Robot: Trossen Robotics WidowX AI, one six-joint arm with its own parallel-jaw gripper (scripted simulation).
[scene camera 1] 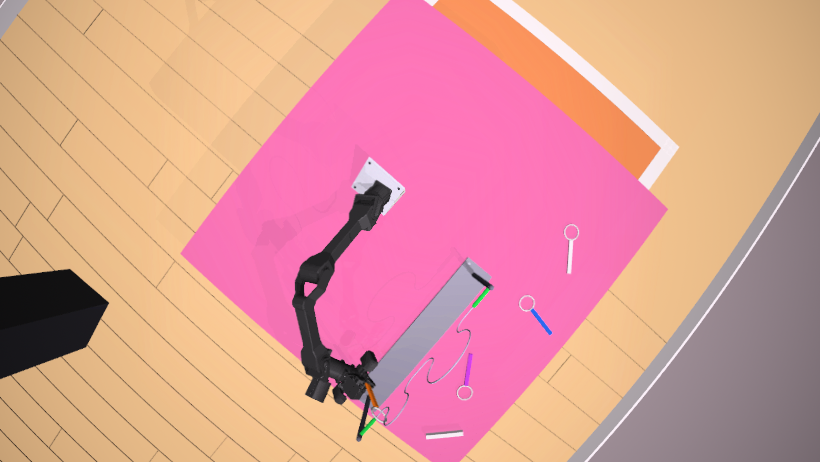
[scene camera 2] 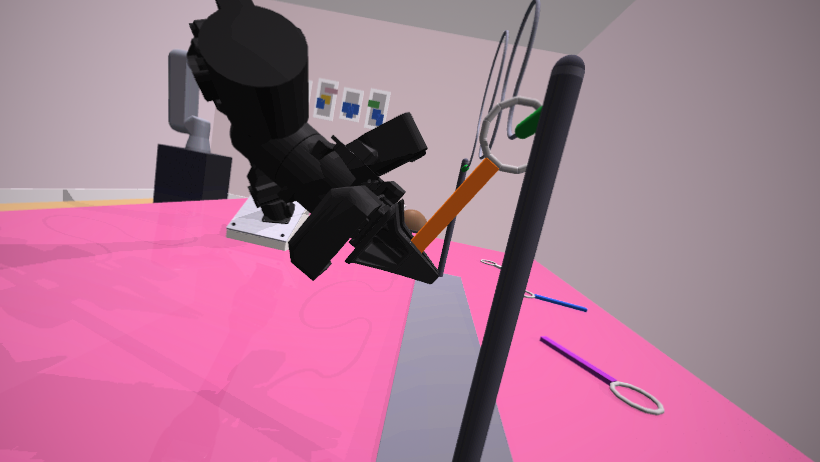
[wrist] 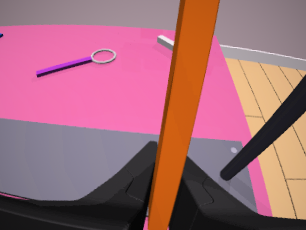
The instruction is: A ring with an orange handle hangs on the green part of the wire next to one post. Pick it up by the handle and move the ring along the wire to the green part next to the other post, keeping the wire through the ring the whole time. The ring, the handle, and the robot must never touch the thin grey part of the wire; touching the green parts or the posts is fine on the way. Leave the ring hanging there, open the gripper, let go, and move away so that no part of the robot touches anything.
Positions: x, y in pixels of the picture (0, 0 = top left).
Scene:
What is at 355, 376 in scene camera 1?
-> My gripper.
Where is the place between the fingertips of my gripper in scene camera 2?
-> At 435, 278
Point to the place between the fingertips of my gripper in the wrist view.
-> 160, 149

